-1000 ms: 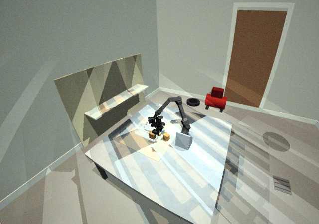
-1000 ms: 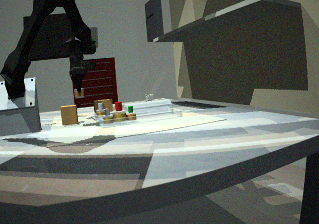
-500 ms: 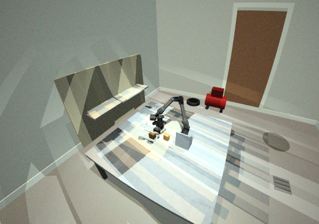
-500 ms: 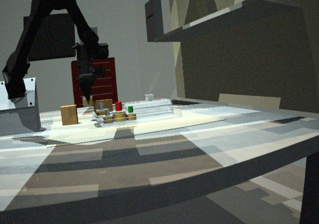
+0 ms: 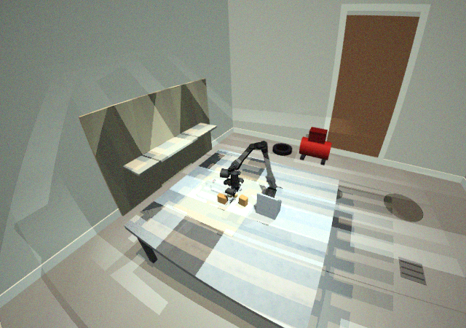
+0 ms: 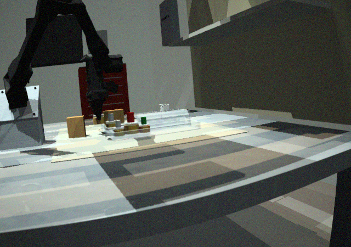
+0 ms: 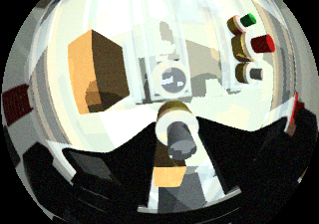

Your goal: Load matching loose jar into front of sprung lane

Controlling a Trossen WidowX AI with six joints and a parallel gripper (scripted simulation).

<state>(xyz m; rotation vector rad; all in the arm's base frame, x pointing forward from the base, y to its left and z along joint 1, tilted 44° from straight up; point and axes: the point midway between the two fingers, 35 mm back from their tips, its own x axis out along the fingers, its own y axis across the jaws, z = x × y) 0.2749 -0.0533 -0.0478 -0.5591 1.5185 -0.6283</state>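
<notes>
Right now my gripper tip is 19 cm short of the clear pusher lane, 3 cm to the left of it and 4 cm above it.
</notes>
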